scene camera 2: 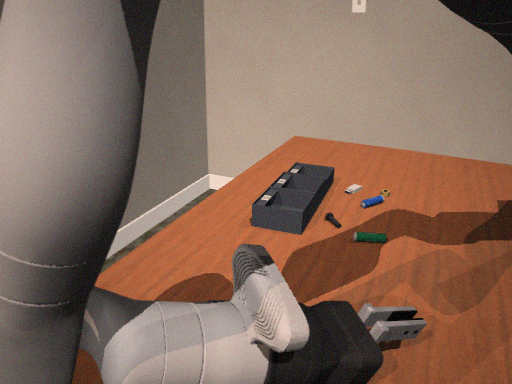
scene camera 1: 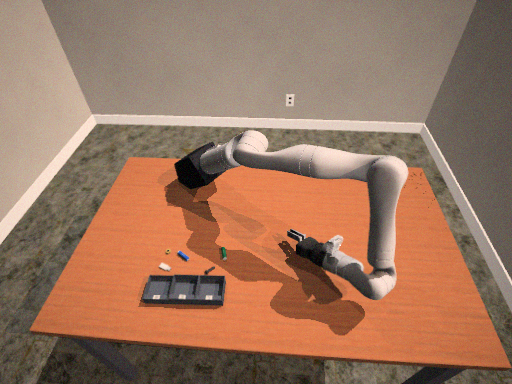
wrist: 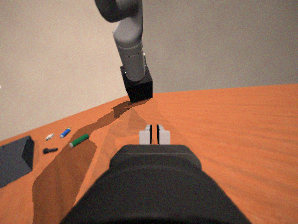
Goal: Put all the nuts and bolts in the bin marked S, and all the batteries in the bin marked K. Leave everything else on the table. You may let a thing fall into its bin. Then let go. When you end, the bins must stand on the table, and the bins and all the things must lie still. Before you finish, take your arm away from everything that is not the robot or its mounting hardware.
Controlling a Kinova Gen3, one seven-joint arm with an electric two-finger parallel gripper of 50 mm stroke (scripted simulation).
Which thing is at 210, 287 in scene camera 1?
A dark bin tray.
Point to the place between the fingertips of my gripper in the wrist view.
154, 131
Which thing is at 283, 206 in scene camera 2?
A dark bin tray.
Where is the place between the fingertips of my gripper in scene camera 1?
289, 232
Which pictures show my gripper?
Scene camera 2, scene camera 1 and the wrist view: all of them.
